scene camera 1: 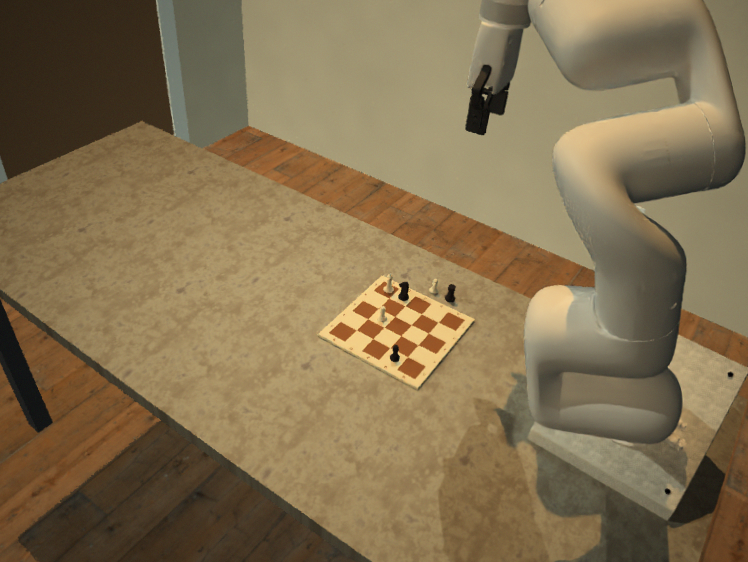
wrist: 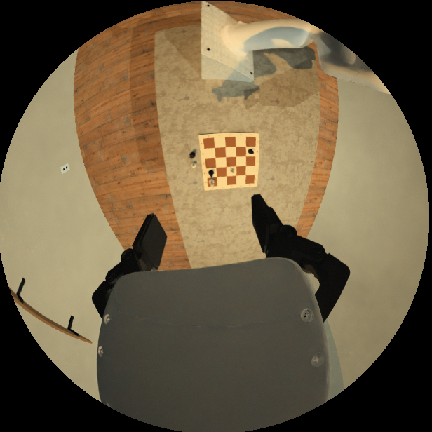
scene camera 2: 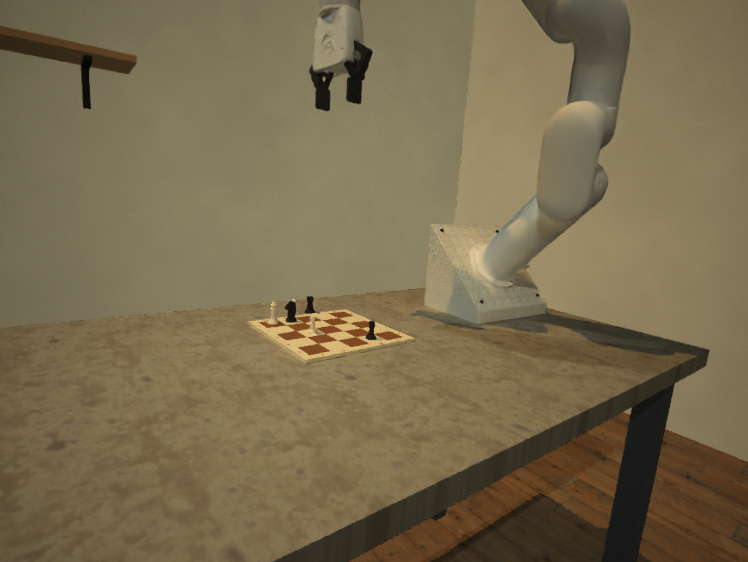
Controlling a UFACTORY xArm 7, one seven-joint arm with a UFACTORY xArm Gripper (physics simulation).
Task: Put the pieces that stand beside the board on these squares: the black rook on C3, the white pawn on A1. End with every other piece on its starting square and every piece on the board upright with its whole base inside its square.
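Observation:
The black rook stands upright on the table beside the board. The white pawn stands upright next to it, also off the board; in scene camera 2 the black knight mostly hides it. My gripper is open and empty, high above the table and well away from both pieces. The square labels are too small to read.
On the board stand a tall white piece at a corner, a black knight beside it, another white piece and a black pawn, all upright. A wall shelf is at the left.

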